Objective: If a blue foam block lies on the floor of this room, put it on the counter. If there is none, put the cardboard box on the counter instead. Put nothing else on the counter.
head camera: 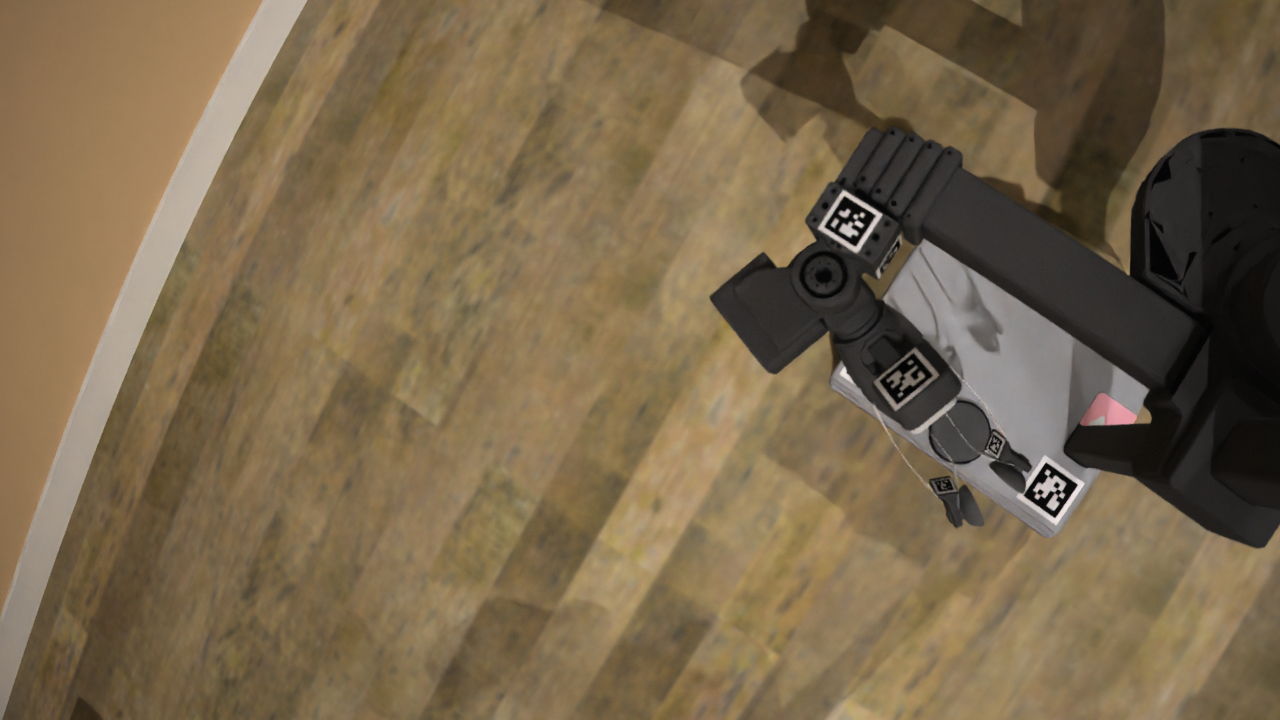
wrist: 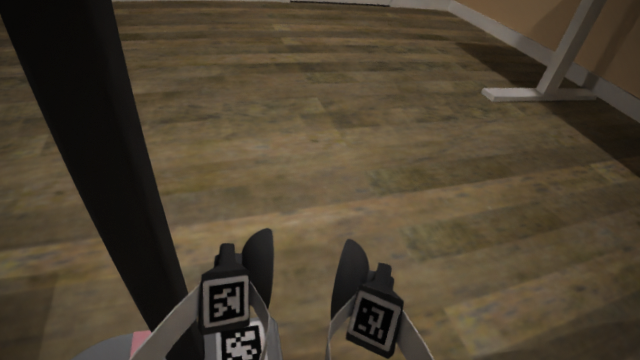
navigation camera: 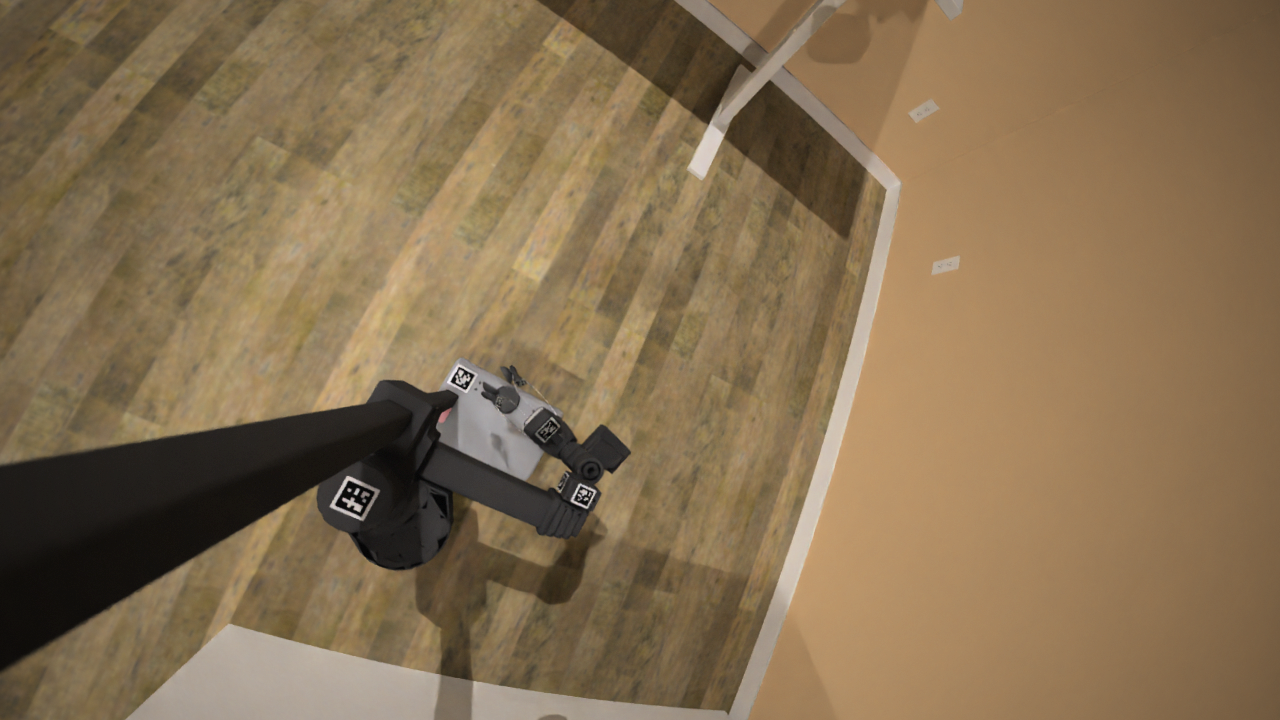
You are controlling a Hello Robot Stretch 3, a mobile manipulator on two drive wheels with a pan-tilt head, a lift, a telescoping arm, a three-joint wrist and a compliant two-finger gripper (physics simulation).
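My gripper (head camera: pixel 989 490) (navigation camera: pixel 499 383) (wrist: pixel 305 260) is open, with its two dark fingertips apart and nothing between them. It hangs over the edge of my own grey base (head camera: pixel 1020 358) (navigation camera: pixel 487 434). No blue foam block, cardboard box or counter top shows in these views. A white leg with a long foot (navigation camera: pixel 707 152) (wrist: pixel 515 94) stands on the wooden floor (head camera: pixel 447 358) (navigation camera: pixel 268 223) (wrist: pixel 300 165) near the wall; the top it belongs to is out of view.
A tan wall (head camera: pixel 98 134) (navigation camera: pixel 1074 402) with a white baseboard (head camera: pixel 134 295) (navigation camera: pixel 850 394) bounds the floor. A pale surface (navigation camera: pixel 295 676) borders the floor at the bottom of the navigation view. My dark mast (wrist: pixel 95 150) crosses the left of the wrist view.
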